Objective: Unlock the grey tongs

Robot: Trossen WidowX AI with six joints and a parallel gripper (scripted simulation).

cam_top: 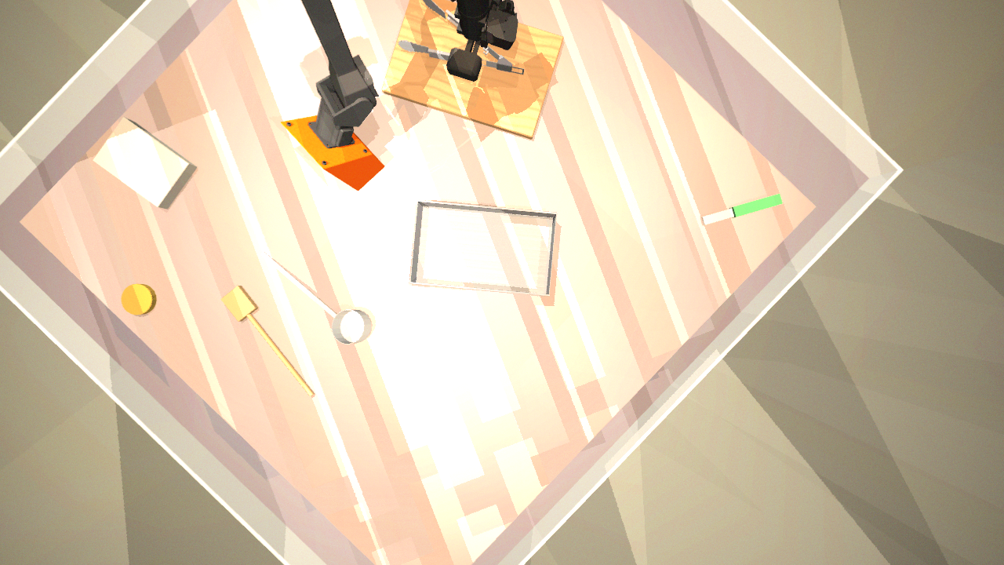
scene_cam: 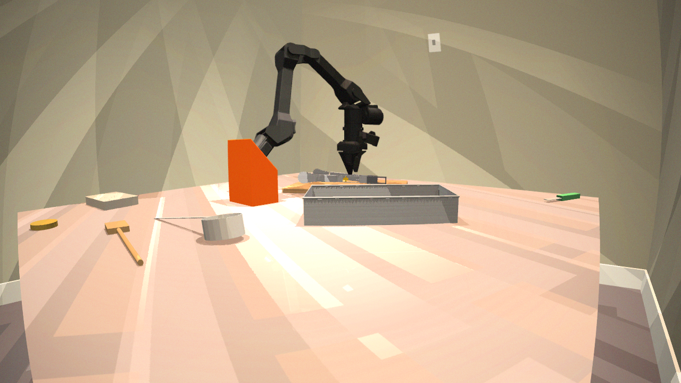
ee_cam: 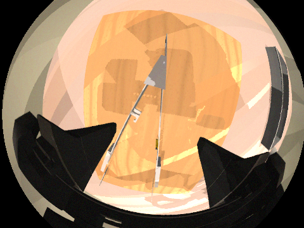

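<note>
The wooden board lies 40 mm below my gripper tip, 10 mm to the right of it and 10 mm behind it. From my gripper tip the other things lie so: grey roasting tin 330 mm ahead, 260 mm to the right, 20 mm below; pale block 730 mm to the right, 310 mm behind, 40 mm below; green-handled tool 630 mm ahead, 250 mm to the left, 40 mm below.
</note>
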